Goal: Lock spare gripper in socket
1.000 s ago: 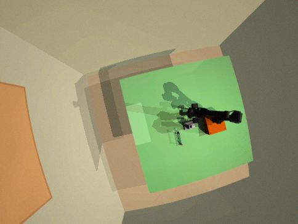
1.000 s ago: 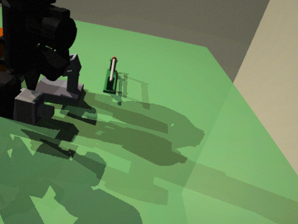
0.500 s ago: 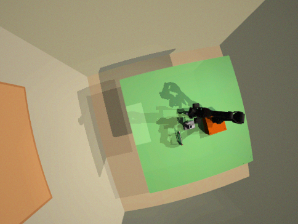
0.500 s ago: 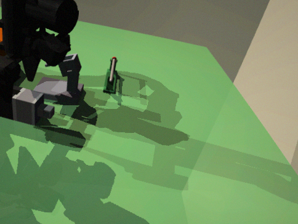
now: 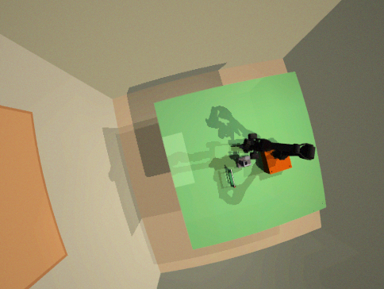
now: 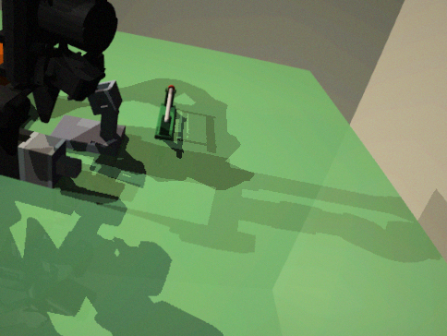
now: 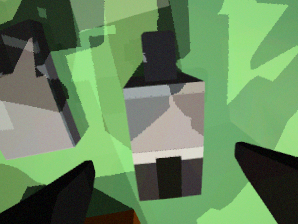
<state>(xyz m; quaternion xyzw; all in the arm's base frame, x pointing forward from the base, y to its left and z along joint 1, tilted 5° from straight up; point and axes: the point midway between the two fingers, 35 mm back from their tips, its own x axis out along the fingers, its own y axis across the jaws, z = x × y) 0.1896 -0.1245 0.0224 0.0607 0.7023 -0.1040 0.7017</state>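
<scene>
The spare gripper is 20 mm ahead of my gripper tip, 10 mm to the right of it and 30 mm below it. The rest, counted from my gripper tip: green rest 200 mm ahead, 210 mm to the left, 30 mm below; grey mount 80 mm ahead, 110 mm to the left, 10 mm below.
</scene>
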